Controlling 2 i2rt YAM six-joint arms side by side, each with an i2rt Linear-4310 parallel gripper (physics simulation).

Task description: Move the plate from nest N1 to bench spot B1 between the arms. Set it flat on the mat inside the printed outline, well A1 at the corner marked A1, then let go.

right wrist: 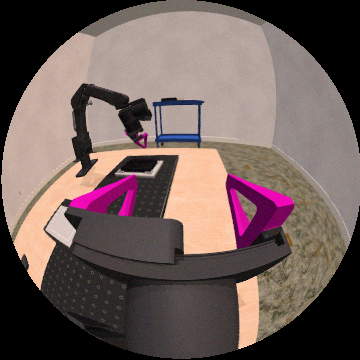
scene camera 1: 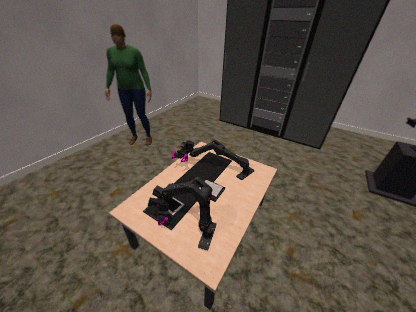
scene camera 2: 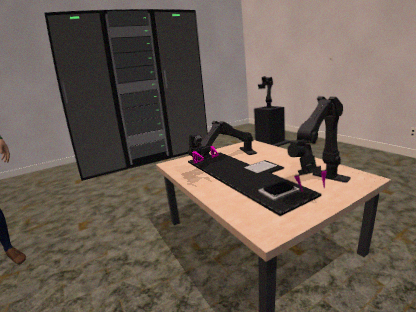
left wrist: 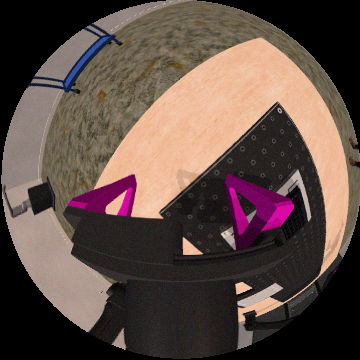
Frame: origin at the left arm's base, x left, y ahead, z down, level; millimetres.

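Seen in the pictures: left gripper, between the fingertips: [right wrist: 140, 143] [scene camera 1: 159, 220] [scene camera 2: 313, 189] [left wrist: 180, 178]; right gripper, between the fingertips: [right wrist: 181, 178] [scene camera 1: 176, 159] [scene camera 2: 211, 156]; left arm's base, origin of its link: [right wrist: 87, 167] [scene camera 1: 207, 235] [scene camera 2: 331, 176]; right arm's base, origin of its link: [scene camera 1: 245, 173] [scene camera 2: 248, 151] [left wrist: 249, 313].
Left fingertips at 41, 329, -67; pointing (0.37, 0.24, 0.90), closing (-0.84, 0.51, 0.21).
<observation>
Offsets run from my left fingertips to a thing's top centre, as dx, dy, dz. "*": to the spot under its first point. Level surfaces: height alone.
The black plate @(-176, +8, +28) [scene camera 2: 275, 187] [left wrist: 297, 215] [right wrist: 140, 164] sits in a white nest @(* -218, +79, +46) [scene camera 2: 263, 193] [left wrist: 307, 200] [right wrist: 159, 170] on the black perforated board @(dz +54) [scene camera 2: 235, 175] [left wrist: 260, 145]. In scene camera 1 the left arm largely hides the plate. A light mat @(dz +52) [scene camera 1: 215, 189] [scene camera 2: 262, 166] [right wrist: 61, 225] lies between the arms; its outline and A1 mark are too small to read. My left gripper [scene camera 2: 312, 185] [left wrist: 180, 178] is open and empty, beside the nest and above the board's near end. My right gripper [scene camera 1: 179, 157] [scene camera 2: 206, 154] [right wrist: 181, 178] is open and empty at the far end of the board.
The wooden table @(dz +67) [scene camera 1: 240, 200] [scene camera 2: 225, 210] carries both arm bases. A person [scene camera 1: 127, 75] stands beyond the table. A server cabinet [scene camera 1: 320, 75] [scene camera 2: 80, 90] stands behind, and a blue cart [right wrist: 178, 137] stands past the table end. A black pedestal [scene camera 2: 270, 124] bears another small arm.
</observation>
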